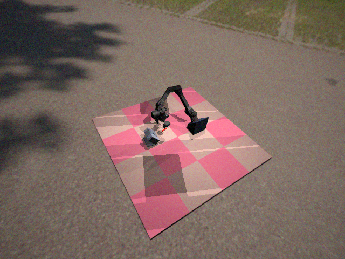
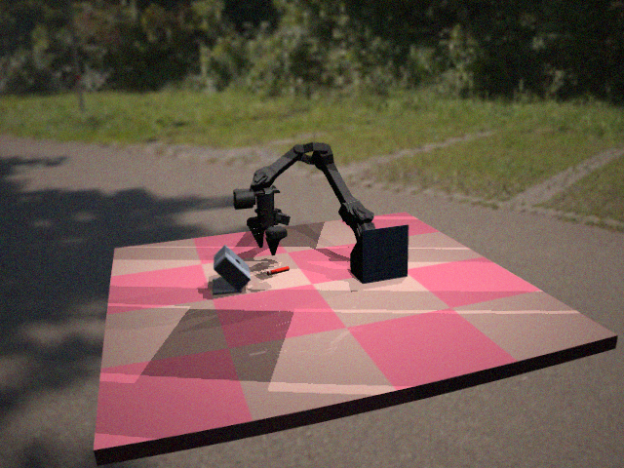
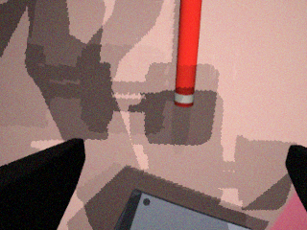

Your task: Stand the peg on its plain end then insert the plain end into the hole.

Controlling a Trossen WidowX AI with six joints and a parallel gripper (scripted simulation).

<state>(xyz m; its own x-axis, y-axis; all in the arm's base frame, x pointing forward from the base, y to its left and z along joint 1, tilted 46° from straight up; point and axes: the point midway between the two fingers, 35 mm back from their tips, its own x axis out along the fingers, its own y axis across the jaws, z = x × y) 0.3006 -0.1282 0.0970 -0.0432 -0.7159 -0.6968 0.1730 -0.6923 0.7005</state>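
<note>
Right now my gripper tip is 8 cm above the peg and 2 cm past it. The rest, counted from my gripper tip: sloped panel 13 cm ahead, 4 cm to the left, 2 cm below.
</note>
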